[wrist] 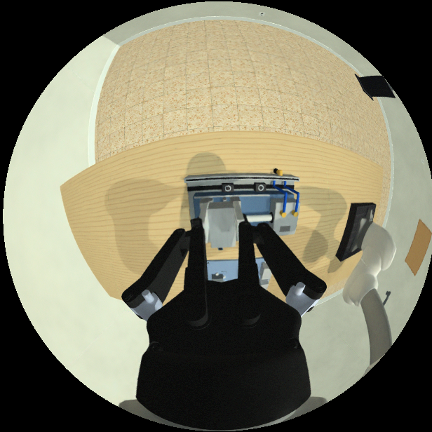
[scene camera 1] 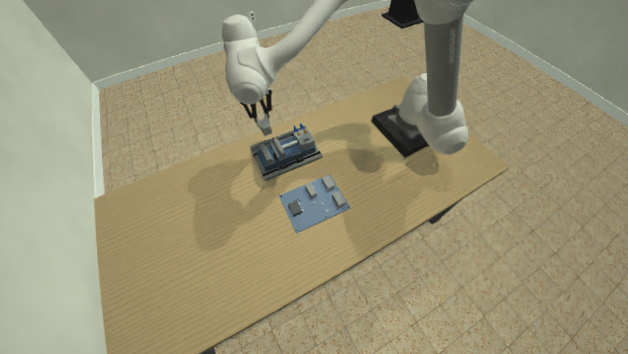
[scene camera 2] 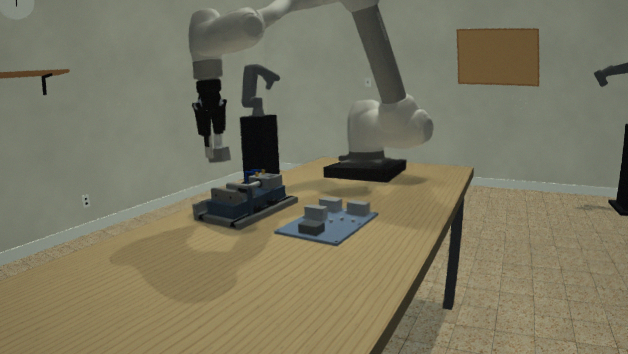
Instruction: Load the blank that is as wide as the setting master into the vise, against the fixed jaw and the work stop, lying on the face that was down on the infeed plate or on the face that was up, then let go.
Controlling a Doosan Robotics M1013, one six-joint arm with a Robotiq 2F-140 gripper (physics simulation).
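Places are measured from the arm's base along level axes (x ahead, y left, z up), in metres.
Where they show: gripper, fingertip midpoint: (scene camera 1: 263,125) (scene camera 2: 214,156); arm's base, link origin: (scene camera 1: 410,123) (scene camera 2: 366,163).
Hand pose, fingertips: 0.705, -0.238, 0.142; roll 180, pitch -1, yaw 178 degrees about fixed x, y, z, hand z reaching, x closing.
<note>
Things, the pixels of their top centre, and the offset from my fingertips, as dx, dy, dz. Level surfaces: height alone.
- light grey blank, top centre: (scene camera 2: 218,146) (scene camera 1: 264,123) +0.001, +0.020, +0.029
- vise, top centre: (scene camera 2: 245,180) (scene camera 1: 284,142) -0.062, +0.065, -0.087
- blue infeed plate, top centre: (scene camera 2: 328,221) (scene camera 1: 314,201) -0.047, +0.356, -0.177
- dark grey block, top centre: (scene camera 2: 311,223) (scene camera 1: 294,207) +0.043, +0.348, -0.153
- wooden table, surface height: dz -0.186
My gripper (scene camera 1: 262,118) (scene camera 2: 213,143) (wrist: 220,210) is shut on a light grey blank (scene camera 1: 265,127) (scene camera 2: 220,154) (wrist: 221,236) and holds it in the air above the jaw end of the vise, apart from it. The vise (scene camera 1: 291,155) (scene camera 2: 231,208) (wrist: 257,204) is blue and grey. Its outer jaw plate (scene camera 2: 227,195) and the second jaw face each other across a gap; in the wrist view the blank hides much of this. The blue infeed plate (scene camera 1: 315,220) (scene camera 2: 335,233) bears a dark grey block (scene camera 1: 295,208) (scene camera 2: 311,228) and several light grey blocks. Which is the setting master, I cannot tell for sure.
The vise's actuator block (scene camera 1: 304,139) (wrist: 284,219) has blue hoses (wrist: 297,200) rising at its end. The arm's black base (scene camera 1: 400,132) (scene camera 2: 365,170) stands farther along the wooden table (scene camera 1: 200,280) (scene camera 2: 150,320). Small pale pins stand on the infeed plate between the blocks.
</note>
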